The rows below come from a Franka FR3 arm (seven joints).
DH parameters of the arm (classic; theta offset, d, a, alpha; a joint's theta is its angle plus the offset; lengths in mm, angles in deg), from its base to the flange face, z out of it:
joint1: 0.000 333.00 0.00 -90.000
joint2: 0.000 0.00 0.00 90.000
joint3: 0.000 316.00 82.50 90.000
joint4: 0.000 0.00 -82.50 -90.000
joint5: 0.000 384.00 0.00 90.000
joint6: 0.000 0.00 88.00 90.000
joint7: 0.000 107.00 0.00 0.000
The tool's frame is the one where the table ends.
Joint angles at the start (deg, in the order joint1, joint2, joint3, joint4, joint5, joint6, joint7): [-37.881 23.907 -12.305 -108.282 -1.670 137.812 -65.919]
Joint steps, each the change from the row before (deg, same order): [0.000 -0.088 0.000 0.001 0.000 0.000 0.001]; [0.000 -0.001 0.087 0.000 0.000 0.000 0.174]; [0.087 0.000 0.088 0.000 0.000 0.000 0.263]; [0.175 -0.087 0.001 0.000 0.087 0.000 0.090]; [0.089 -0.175 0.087 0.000 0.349 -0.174 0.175]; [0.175 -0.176 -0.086 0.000 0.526 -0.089 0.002]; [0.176 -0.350 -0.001 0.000 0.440 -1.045 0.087]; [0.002 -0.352 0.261 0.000 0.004 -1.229 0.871]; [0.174 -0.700 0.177 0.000 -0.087 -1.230 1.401]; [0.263 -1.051 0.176 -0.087 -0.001 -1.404 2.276]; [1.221 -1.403 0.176 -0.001 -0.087 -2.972 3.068]
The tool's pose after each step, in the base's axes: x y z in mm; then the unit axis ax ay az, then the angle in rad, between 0 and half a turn. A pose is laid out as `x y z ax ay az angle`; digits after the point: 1 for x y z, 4 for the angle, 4 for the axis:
417.4 -487.6 300.4 0.9873 0.1581 -0.0163 2.9938
418.1 -487.0 300.4 0.9874 0.1573 -0.0159 2.9941
419.5 -485.7 300.3 0.9876 0.1564 -0.0154 2.9944
421.1 -484.5 301.2 0.9876 0.1566 -0.0142 2.9938
422.4 -483.1 302.8 0.9880 0.1543 -0.0117 2.9967
423.2 -482.3 304.6 0.9884 0.1518 -0.0084 2.9987
423.5 -479.8 306.7 0.9887 0.1493 -0.0088 3.0123
424.2 -476.6 308.2 0.9896 0.1433 -0.0114 3.0268
425.6 -472.8 313.7 0.9909 0.1338 -0.0123 3.0357
427.2 -467.8 322.0 0.9931 0.1169 -0.0117 3.0444
434.6 -453.9 332.2 0.9947 0.1013 -0.0168 3.0682

